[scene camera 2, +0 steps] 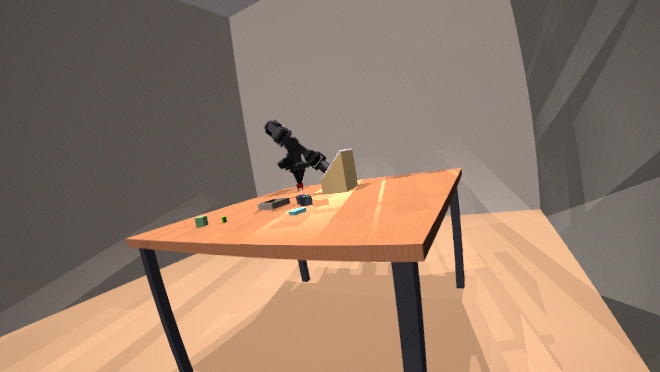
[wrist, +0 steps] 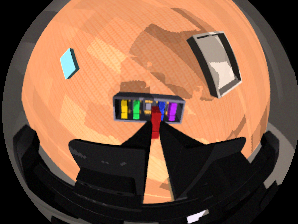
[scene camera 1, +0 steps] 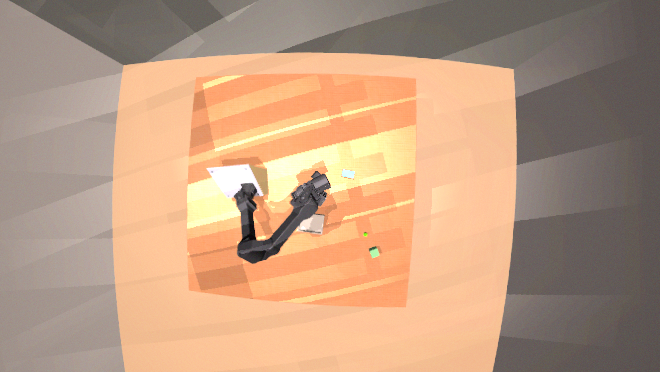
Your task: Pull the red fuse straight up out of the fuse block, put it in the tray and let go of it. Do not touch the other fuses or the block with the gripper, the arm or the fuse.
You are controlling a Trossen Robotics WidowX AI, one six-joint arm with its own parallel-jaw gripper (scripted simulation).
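With my gripper [wrist: 155, 125] I am holding a red fuse.
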